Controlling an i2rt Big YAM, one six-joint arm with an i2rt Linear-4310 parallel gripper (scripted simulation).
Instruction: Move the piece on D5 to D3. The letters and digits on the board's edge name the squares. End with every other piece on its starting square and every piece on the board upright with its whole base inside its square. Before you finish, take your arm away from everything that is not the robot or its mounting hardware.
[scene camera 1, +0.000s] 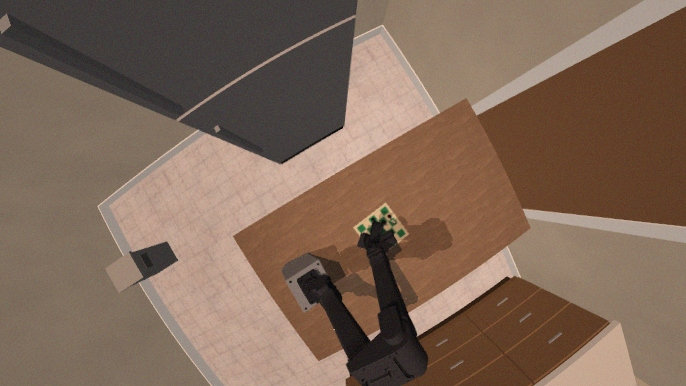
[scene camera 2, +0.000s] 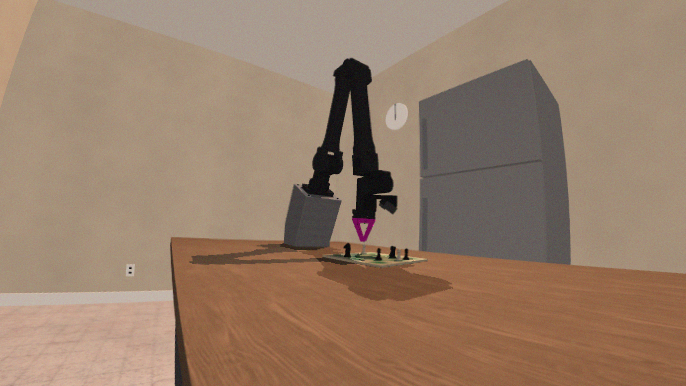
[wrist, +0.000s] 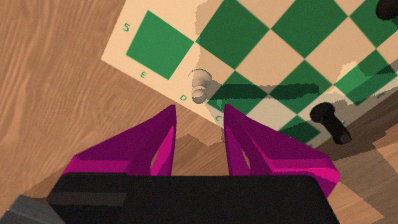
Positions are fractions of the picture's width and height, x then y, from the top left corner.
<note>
I see my gripper (wrist: 0.50, 0.50) and a chessboard (scene camera 1: 0.56, 0.55).
The chessboard also shows in the wrist view (wrist: 0.69, 0.31).
</note>
